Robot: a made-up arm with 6 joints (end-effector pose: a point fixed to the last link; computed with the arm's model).
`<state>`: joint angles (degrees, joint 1 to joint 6).
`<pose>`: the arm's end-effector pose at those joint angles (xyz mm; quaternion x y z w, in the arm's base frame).
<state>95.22 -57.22 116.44 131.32 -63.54 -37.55</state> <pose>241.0 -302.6 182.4 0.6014 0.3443 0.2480 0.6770</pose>
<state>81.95 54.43 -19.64 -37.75 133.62 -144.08</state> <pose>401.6 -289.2 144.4 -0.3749 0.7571 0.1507 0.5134</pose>
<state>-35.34 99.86 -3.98 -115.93 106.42 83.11</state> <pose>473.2 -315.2 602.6 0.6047 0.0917 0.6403 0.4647</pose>
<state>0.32 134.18 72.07 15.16 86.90 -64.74</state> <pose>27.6 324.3 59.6 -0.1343 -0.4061 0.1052 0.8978</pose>
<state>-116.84 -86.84 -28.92 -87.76 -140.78 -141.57</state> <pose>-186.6 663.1 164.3 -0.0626 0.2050 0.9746 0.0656</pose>
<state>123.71 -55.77 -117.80 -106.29 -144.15 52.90</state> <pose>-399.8 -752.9 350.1 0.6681 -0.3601 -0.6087 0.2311</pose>
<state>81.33 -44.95 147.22 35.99 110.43 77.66</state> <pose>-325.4 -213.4 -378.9 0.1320 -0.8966 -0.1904 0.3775</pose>
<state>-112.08 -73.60 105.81 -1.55 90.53 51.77</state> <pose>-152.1 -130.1 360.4 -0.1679 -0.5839 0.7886 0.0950</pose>
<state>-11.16 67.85 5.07 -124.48 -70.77 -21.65</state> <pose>-93.0 -9.1 151.2 -0.5000 0.8216 -0.1550 0.2257</pose>
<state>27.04 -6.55 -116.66 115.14 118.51 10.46</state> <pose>621.8 -516.2 -362.8 -0.7625 0.1078 -0.5949 0.2303</pose>
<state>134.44 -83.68 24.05 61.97 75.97 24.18</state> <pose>414.6 -520.4 72.2 -0.1232 0.6643 -0.5883 0.4444</pose>
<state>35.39 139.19 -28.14 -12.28 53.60 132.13</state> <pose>72.7 250.7 -145.7 0.1501 0.8156 0.4633 0.3124</pose>
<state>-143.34 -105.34 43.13 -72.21 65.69 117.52</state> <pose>-528.5 174.7 362.4 0.2565 -0.7502 -0.3409 0.5051</pose>
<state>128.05 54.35 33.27 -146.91 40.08 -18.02</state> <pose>537.4 -112.5 -27.9 0.0975 0.1104 -0.8204 0.5525</pose>
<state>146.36 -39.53 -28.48 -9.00 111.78 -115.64</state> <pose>-89.1 -178.5 354.8 0.1639 0.5694 -0.4386 0.6756</pose>
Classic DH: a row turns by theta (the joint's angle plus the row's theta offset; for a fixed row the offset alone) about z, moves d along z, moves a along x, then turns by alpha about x. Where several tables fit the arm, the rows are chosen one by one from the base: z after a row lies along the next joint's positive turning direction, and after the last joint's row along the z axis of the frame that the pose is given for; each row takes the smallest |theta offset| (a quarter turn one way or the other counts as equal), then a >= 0, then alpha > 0; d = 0 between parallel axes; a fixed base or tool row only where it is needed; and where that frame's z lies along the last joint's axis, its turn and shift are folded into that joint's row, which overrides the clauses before.
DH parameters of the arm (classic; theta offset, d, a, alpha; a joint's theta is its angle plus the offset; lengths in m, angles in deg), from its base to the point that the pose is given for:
base (fixed): -90 0.1603 0 90
joint 1: -90 -0.0253 0.1432 -90
joint 2: 0 -0.1121 0.0855 90
joint 3: 0 -0.3347 -0.0757 90
joint 4: 90 -0.1297 0.0824 -90
joint 5: -90 -0.0072 0.3707 -90
joint 6: 0 -0.1311 0.0106 90
tool (fixed): -90 0.1314 0 0

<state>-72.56 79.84 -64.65 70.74 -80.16 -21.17</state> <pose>441.8 -266.2 401.7 0.8139 0.0961 -0.1165 0.5610</pose>
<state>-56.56 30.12 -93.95 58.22 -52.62 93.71</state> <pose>473.8 108.8 544.9 0.1150 -0.0601 0.4100 0.9028</pose>
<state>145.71 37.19 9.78 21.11 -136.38 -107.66</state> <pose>258.1 260.3 257.9 -0.0108 -0.6747 0.6534 0.3432</pose>
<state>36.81 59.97 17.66 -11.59 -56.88 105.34</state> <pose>390.8 438.9 457.3 -0.5892 -0.2289 -0.6848 0.3627</pose>
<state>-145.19 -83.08 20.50 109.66 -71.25 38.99</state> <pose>-293.4 350.6 486.9 -0.5166 -0.0556 0.6925 0.5005</pose>
